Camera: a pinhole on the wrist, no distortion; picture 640 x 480 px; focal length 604.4 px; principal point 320.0 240.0 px. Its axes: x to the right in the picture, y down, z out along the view. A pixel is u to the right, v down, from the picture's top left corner.
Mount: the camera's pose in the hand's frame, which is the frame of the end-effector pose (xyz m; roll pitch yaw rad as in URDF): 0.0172 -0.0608 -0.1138 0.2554 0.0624 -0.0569
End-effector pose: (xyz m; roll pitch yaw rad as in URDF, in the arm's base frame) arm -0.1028 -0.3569 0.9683 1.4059 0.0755 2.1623
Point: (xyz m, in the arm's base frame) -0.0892 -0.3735 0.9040
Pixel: 81.6 359.0
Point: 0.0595 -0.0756 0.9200
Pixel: 481.6 371.5
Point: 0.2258 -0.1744 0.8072
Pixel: 249.7 185.4
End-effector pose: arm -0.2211 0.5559 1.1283 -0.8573 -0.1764 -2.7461
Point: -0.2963 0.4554 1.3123
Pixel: 556.5 367.4
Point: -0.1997 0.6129 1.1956
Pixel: 70.0 268.7
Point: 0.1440 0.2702 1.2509
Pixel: outside the picture
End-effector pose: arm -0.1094 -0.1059 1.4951 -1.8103 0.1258 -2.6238
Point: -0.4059 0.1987 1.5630
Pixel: behind the camera
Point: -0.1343 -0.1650 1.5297
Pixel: 406.1 460.6
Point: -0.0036 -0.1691 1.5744
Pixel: 23.2 276.6
